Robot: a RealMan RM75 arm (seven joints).
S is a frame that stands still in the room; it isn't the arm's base.
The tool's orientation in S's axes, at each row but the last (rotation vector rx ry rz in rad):
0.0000 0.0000 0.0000
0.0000 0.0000 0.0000
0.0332 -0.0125 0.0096
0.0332 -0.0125 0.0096
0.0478 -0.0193 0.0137
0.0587 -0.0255 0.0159
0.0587 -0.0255 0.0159
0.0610 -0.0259 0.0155
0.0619 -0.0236 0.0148
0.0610 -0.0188 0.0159
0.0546 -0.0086 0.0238
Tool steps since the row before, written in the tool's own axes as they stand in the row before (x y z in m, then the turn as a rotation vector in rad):
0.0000 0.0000 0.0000 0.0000 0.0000 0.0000
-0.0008 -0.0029 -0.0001 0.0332 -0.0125 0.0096
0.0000 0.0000 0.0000 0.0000 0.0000 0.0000
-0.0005 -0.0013 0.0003 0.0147 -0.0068 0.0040
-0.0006 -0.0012 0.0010 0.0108 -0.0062 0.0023
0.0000 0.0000 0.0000 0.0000 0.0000 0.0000
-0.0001 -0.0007 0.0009 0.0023 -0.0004 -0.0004
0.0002 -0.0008 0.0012 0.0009 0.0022 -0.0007
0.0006 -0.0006 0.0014 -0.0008 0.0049 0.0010
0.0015 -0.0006 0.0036 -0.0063 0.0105 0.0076
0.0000 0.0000 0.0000 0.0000 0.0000 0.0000
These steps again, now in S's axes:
0.0000 0.0000 0.0000 0.0000 0.0000 0.0000
-0.0008 -0.0029 -0.0001 0.0332 -0.0125 0.0096
0.0000 0.0000 0.0000 0.0000 0.0000 0.0000
-0.0005 -0.0013 0.0003 0.0147 -0.0068 0.0040
-0.0006 -0.0013 0.0009 0.0108 -0.0062 0.0022
0.0000 0.0000 0.0000 0.0000 0.0000 0.0000
-0.0001 -0.0008 0.0009 0.0023 -0.0003 -0.0004
0.0002 -0.0009 0.0012 0.0009 0.0023 -0.0005
0.0006 -0.0007 0.0014 -0.0009 0.0048 0.0013
0.0014 -0.0008 0.0036 -0.0066 0.0099 0.0081
0.0000 0.0000 0.0000 0.0000 0.0000 0.0000

